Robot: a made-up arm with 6 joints.
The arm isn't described. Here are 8 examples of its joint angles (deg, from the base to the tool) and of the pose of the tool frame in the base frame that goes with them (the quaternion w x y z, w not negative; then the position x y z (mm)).
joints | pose
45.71 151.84 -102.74 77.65 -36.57 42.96 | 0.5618 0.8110 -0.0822 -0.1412 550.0 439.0 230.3
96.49 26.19 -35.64 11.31 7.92 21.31 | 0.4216 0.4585 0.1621 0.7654 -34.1 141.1 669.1
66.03 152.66 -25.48 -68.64 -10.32 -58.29 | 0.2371 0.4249 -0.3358 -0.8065 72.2 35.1 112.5
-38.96 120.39 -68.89 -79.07 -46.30 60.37 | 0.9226 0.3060 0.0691 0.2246 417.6 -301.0 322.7
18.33 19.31 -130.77 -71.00 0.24 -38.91 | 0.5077 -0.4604 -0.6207 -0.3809 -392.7 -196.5 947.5
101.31 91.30 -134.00 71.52 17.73 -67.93 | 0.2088 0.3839 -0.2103 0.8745 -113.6 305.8 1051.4
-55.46 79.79 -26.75 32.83 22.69 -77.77 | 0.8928 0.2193 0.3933 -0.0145 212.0 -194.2 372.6
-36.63 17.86 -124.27 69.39 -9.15 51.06 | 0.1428 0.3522 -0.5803 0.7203 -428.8 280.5 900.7
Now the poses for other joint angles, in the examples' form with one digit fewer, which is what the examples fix.
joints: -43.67 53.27 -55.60 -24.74 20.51 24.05
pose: 0.948 0.148 -0.119 -0.255 215 -214 669
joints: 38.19 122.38 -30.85 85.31 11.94 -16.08
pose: 0.684 0.471 0.535 -0.156 278 225 181
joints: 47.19 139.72 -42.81 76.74 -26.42 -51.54
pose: 0.868 0.022 0.481 0.119 290 257 89
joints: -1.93 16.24 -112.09 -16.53 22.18 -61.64
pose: 0.692 -0.487 -0.512 -0.149 -296 3 941
